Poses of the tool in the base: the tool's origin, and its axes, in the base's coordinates. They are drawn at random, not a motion.
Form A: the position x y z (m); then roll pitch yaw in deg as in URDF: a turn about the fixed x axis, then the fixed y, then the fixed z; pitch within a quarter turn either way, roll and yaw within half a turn.
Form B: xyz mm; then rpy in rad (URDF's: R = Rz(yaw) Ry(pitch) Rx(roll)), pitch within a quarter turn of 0, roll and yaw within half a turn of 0. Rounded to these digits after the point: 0 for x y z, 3 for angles.
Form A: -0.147 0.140 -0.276 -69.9 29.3 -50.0
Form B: -147 140 -276 -1.220 0.511 -0.873
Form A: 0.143 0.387 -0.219 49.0 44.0 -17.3
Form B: 143 387 -219 0.855 0.768 -0.302
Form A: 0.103 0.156 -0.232 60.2 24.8 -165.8
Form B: 103 156 -232 1.051 0.433 -2.894
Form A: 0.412 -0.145 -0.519 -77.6 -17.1 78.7
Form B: 412 -145 -519 -1.354 -0.298 1.374
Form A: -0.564 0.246 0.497 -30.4 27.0 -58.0
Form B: -564 246 497 -0.531 0.471 -1.012
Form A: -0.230 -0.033 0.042 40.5 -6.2 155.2
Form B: -230 -33 42 0.707 -0.108 2.709
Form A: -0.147 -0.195 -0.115 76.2 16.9 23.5
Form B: -147 -195 -115 1.330 0.295 0.410
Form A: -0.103 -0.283 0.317 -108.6 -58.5 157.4
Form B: -103 -283 317 -1.895 -1.021 2.747
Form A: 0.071 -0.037 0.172 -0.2 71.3 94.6
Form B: 71 -37 172 -0.003 1.244 1.651
